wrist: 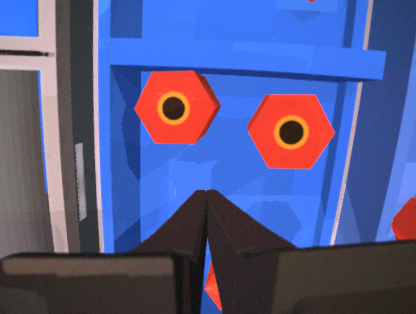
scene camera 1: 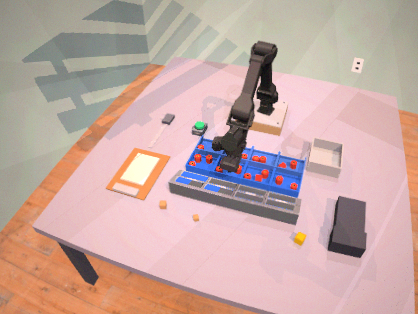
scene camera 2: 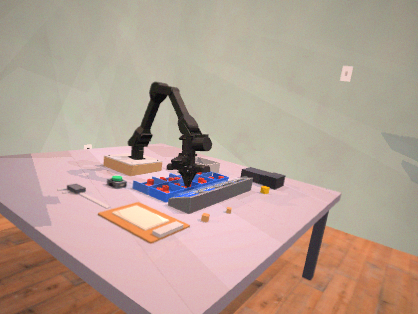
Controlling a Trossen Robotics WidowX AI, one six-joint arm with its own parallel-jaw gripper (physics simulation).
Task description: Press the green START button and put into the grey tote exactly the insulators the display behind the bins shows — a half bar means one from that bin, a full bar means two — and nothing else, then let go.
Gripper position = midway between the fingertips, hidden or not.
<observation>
My gripper (scene camera 2: 187, 188) is shut and holds nothing. Further things: a grey display bar (scene camera 2: 190, 204).
My gripper also shows in the wrist view (wrist: 205, 199). The grey display bar also shows in the wrist view (wrist: 66, 53).
</observation>
